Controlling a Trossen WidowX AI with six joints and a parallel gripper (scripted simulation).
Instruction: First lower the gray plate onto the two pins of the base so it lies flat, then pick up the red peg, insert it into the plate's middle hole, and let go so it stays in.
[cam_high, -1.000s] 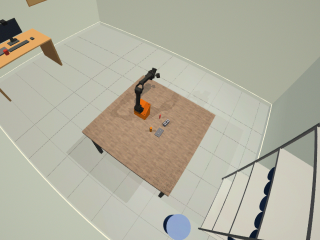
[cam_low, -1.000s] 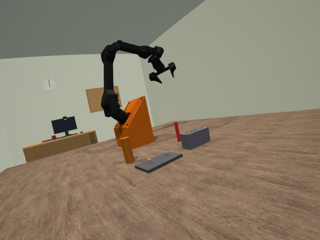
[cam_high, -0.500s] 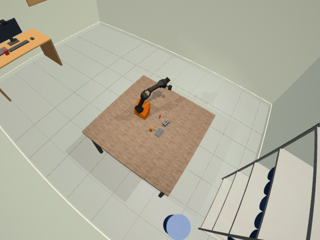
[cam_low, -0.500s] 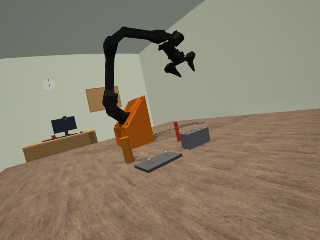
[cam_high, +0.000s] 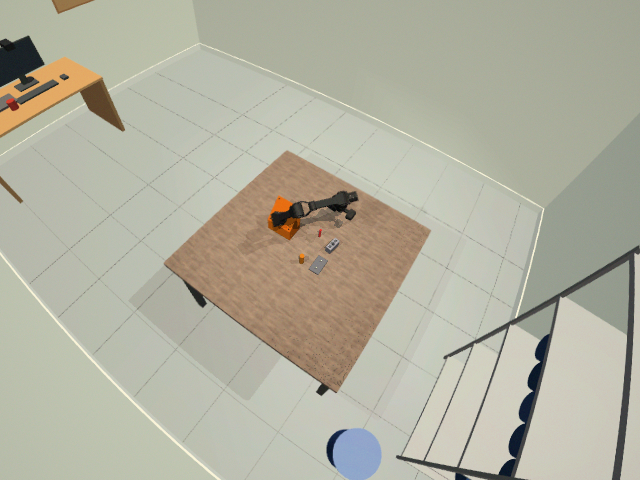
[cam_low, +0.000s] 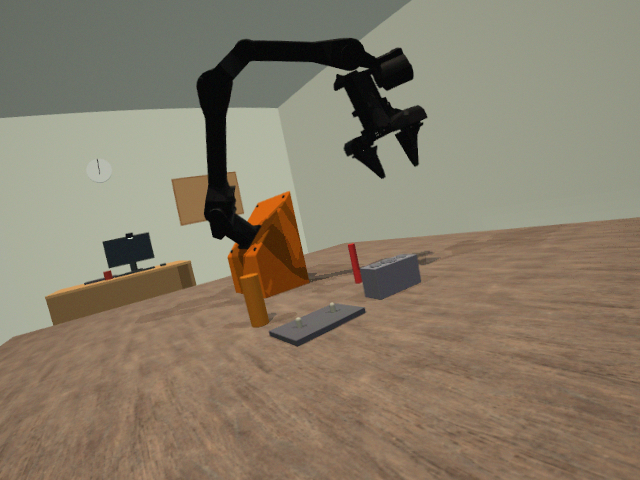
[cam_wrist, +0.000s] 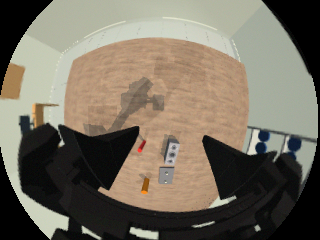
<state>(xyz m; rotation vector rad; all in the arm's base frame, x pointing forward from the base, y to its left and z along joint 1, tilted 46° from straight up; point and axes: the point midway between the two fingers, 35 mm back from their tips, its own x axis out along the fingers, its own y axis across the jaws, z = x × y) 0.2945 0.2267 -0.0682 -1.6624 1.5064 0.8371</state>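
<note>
My gripper tip is 160 mm above the gray plate, 120 mm to the left of it and 40 mm short of it. The rest, counted from my gripper tip: flat base: 280 mm to the right, 190 mm below, 40 mm ahead; then red peg: 160 mm below, 100 mm to the right, 70 mm behind; then orange cylinder: 330 mm to the right, 160 mm below, 60 mm behind.
</note>
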